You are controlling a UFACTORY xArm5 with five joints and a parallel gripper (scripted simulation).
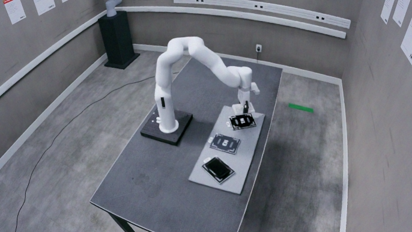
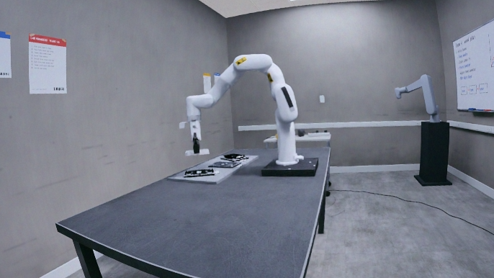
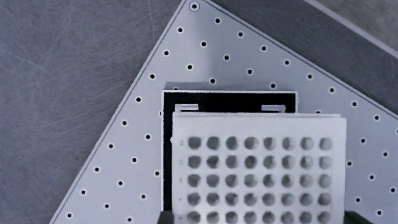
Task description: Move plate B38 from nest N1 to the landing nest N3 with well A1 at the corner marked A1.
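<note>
The dark-framed nest is 130 mm below my hand. Round my hand: black plate: 410 mm to the right, 110 mm below, 20 mm behind; white plate: 10 mm below.
</note>
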